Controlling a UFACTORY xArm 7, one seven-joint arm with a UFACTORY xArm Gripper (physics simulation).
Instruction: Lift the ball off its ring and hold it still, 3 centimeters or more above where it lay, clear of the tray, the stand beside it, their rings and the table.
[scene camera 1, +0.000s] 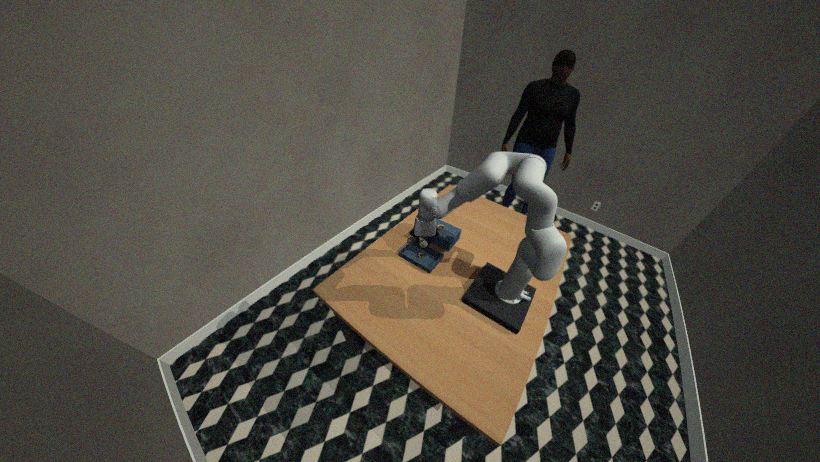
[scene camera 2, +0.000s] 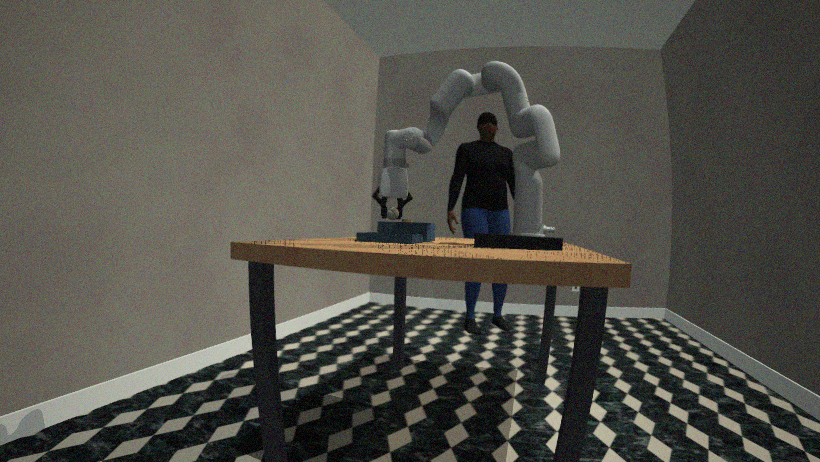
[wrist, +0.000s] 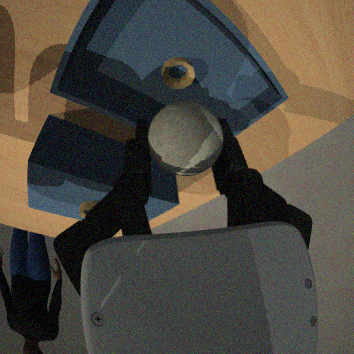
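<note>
The pale grey ball is between the black fingers of my gripper, which is shut on it. The ball hangs in the air above the blue tray, apart from it. In the wrist view the tray's brass ring lies bare on the tray floor. The blue stand is close beside the tray. The stand's ring is partly hidden behind a finger in the wrist view.
The wooden table carries the tray, the stand and the arm's black base plate. The table's edge passes near the stand in the wrist view. A person stands behind the table.
</note>
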